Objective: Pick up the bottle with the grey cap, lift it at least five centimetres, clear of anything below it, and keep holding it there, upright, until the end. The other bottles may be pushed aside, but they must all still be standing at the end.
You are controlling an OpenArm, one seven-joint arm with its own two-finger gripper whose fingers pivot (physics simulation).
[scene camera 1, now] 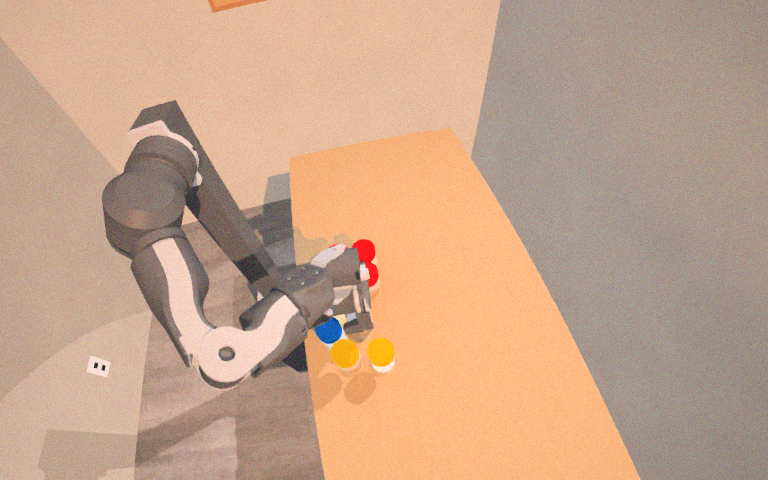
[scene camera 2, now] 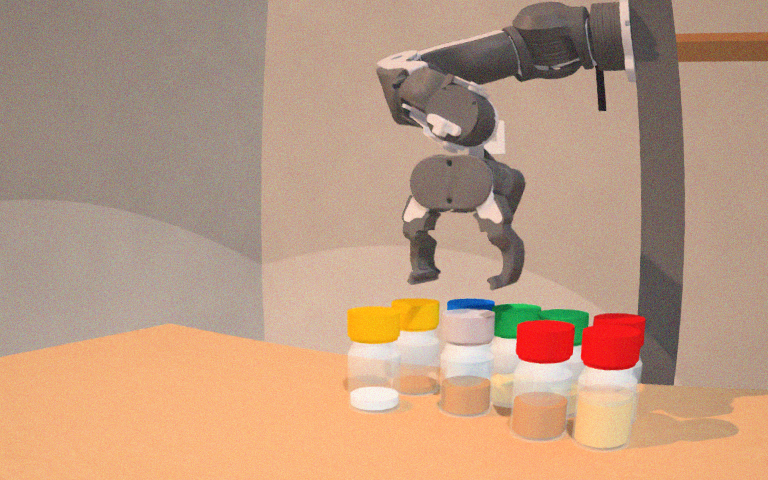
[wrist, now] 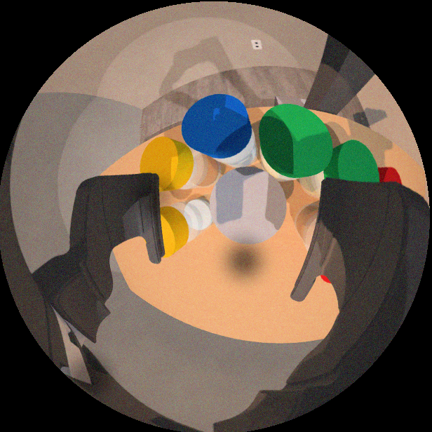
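Note:
The bottle with the grey cap (scene camera 2: pixel 467 328) (wrist: pixel 248 206) stands upright on the table (scene camera 1: pixel 464 294) (scene camera 2: pixel 169 407), among the other bottles. In the scene camera 1 view the arm and fingers hide its cap. My gripper (scene camera 1: pixel 364 298) (scene camera 2: pixel 462 281) (wrist: pixel 225 228) points down and is open, with nothing between its fingers. In the scene camera 2 view its fingertips are a little above the level of the caps, one to each side of the grey cap. In the wrist view the grey cap shows between the fingers, somewhat above the line of the tips.
Standing around it are two yellow-capped bottles (scene camera 2: pixel 373 324) (scene camera 2: pixel 415 314), a blue-capped one (scene camera 1: pixel 329 331) (wrist: pixel 215 127), two green-capped ones (wrist: pixel 295 140) (wrist: pixel 355 162) and several red-capped ones (scene camera 2: pixel 545 340) (scene camera 2: pixel 610 346). The blue and nearer green caps are close to the grey cap.

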